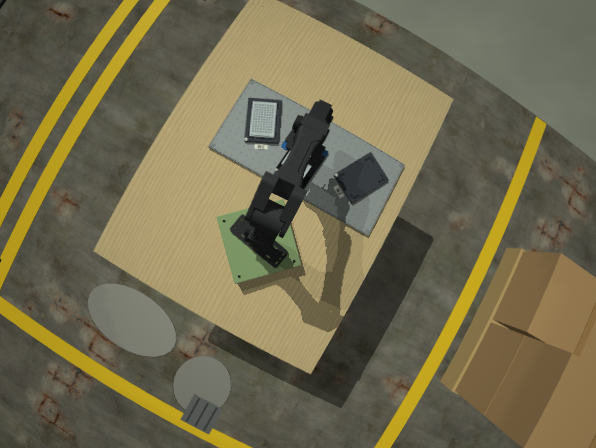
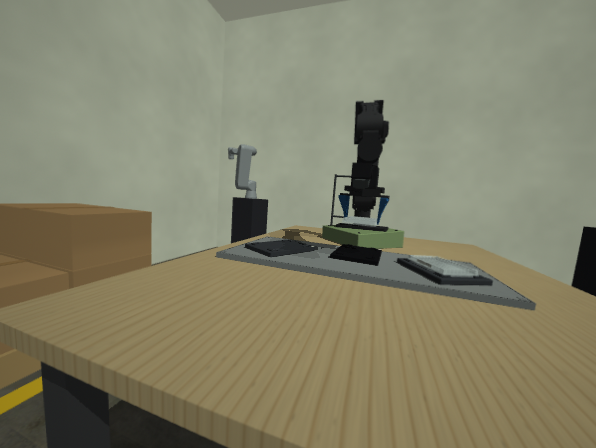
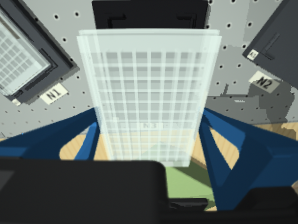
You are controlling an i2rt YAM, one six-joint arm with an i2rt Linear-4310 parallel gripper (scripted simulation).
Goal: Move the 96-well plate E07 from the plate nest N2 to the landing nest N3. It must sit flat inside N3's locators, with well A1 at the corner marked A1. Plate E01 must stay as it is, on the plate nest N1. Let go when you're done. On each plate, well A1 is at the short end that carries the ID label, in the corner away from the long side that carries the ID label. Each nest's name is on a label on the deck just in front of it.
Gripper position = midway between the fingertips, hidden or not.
Observation:
In view: my gripper (image 3: 149, 112) and a black nest N2 (image 1: 361, 177).

